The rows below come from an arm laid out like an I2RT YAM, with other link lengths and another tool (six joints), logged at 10 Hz.
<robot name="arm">
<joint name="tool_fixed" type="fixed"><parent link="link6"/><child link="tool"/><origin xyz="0.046 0.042 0.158" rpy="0.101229 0 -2.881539"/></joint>
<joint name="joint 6" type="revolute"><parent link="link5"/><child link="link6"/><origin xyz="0.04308 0 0.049" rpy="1.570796 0 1.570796"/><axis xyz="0 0 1"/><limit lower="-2.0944" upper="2.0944"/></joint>
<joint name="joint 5" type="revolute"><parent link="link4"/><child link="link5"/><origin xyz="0.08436 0.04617 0.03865" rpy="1.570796 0 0"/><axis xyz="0 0 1"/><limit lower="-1.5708" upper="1.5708"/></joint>
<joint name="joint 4" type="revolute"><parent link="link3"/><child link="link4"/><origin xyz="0.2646 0.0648 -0.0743"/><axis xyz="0 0 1"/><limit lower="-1.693" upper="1.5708"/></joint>
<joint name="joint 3" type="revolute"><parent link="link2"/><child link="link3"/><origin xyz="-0.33 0 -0.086" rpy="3.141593 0 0"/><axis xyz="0 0 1"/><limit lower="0" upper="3.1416"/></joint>
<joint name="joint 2" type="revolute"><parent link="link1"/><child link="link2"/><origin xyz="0.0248 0.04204 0.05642" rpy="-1.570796 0 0"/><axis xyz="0 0 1"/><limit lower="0" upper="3.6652"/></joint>
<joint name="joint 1" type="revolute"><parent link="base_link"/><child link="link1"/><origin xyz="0 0 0.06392"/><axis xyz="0 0 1"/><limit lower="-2.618" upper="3.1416"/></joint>
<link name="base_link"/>
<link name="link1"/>
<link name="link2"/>
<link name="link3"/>
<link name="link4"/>
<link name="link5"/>
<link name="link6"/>
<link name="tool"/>
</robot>
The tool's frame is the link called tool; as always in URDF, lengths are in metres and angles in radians.
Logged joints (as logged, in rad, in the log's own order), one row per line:
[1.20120, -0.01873, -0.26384, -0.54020, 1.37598, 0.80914]
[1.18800, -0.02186, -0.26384, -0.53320, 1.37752, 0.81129]
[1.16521, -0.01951, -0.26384, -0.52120, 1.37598, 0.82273]
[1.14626, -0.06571, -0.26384, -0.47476, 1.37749, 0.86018]
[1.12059, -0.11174, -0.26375, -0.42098, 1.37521, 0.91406]
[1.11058, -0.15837, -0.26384, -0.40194, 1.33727, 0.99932]
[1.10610, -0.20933, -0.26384, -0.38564, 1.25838, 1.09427]
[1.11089, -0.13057, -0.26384, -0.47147, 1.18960, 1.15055]
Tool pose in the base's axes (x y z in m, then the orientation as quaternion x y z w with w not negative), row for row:
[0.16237, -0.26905, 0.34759, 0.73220, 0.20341, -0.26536, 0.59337]
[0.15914, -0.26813, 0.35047, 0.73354, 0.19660, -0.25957, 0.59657]
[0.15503, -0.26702, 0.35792, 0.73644, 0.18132, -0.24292, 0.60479]
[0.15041, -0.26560, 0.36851, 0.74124, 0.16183, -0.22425, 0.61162]
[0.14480, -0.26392, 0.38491, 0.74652, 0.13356, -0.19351, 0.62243]
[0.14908, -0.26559, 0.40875, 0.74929, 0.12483, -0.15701, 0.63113]
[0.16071, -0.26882, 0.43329, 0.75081, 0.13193, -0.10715, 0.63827]
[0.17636, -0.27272, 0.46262, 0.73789, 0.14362, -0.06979, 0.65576]
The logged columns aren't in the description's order. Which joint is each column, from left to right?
Columns, left to right: joint 2, joint 4, joint 1, joint 6, joint 5, joint 3.
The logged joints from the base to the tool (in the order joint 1, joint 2, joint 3, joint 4, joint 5, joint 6), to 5 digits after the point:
[-0.26384, 1.20120, 0.80914, -0.01873, 1.37598, -0.54020]
[-0.26384, 1.18800, 0.81129, -0.02186, 1.37752, -0.53320]
[-0.26384, 1.16521, 0.82273, -0.01951, 1.37598, -0.52120]
[-0.26384, 1.14626, 0.86018, -0.06571, 1.37749, -0.47476]
[-0.26375, 1.12059, 0.91406, -0.11174, 1.37521, -0.42098]
[-0.26384, 1.11058, 0.99932, -0.15837, 1.33727, -0.40194]
[-0.26384, 1.10610, 1.09427, -0.20933, 1.25838, -0.38564]
[-0.26384, 1.11089, 1.15055, -0.13057, 1.18960, -0.47147]

